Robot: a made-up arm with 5 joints.
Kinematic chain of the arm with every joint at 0, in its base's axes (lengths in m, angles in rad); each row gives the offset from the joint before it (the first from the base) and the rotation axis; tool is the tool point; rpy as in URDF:
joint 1: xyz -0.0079 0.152 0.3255 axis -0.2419 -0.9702 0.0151
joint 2: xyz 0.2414 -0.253 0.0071 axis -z
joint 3: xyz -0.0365 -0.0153 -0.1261 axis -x
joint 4: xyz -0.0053 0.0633 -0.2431 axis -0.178 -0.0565 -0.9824
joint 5: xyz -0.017 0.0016 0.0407 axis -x
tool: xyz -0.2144 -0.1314 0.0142 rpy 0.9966 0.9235 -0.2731
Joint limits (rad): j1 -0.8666..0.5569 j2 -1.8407..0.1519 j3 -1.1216..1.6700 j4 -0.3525..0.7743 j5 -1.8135..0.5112
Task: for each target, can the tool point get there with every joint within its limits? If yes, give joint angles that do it. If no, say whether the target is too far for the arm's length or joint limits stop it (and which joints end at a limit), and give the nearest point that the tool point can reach.
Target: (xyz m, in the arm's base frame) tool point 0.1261 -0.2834 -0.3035
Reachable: yes | joints -0.7214 -1.5805 0.7149 -0.0621 -0.8954
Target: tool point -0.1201 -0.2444 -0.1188
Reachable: yes | joints -0.2258 -0.1181 0.5380 0.0408 -1.5629
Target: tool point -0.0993 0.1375 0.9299
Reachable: no: joint limits stop it (at a limit: joint 1, joint 3, joint 4, joint 5) | nearest point -0.1791 0.0860 0.3892 | short by 0.549 m
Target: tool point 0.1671 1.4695 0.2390
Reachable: no: too far | nearest point -0.0186 0.3574 0.1900 | short by 1.129 m
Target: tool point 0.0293 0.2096 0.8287
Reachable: no: joint limits stop it (at a limit: joint 1, joint 3, joint 4, joint 5) | nearest point -0.1461 0.1574 0.3726 | short by 0.491 m
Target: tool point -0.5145 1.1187 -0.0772
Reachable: no: too far | nearest point -0.1921 0.3301 0.0451 | short by 0.861 m
